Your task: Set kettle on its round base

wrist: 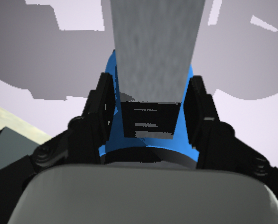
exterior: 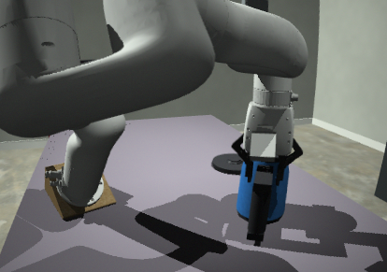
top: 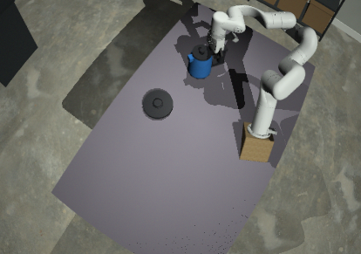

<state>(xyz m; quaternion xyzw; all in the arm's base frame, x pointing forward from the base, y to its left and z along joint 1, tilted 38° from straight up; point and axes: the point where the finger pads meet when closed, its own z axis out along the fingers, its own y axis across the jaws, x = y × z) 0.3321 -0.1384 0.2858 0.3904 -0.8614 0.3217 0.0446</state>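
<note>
My gripper is now 50 mm above the blue kettle, 30 mm to the right of it and 20 mm short of it. From my hand the other things lie so: round black base 330 mm to the left, 160 mm ahead, 130 mm below.
</note>
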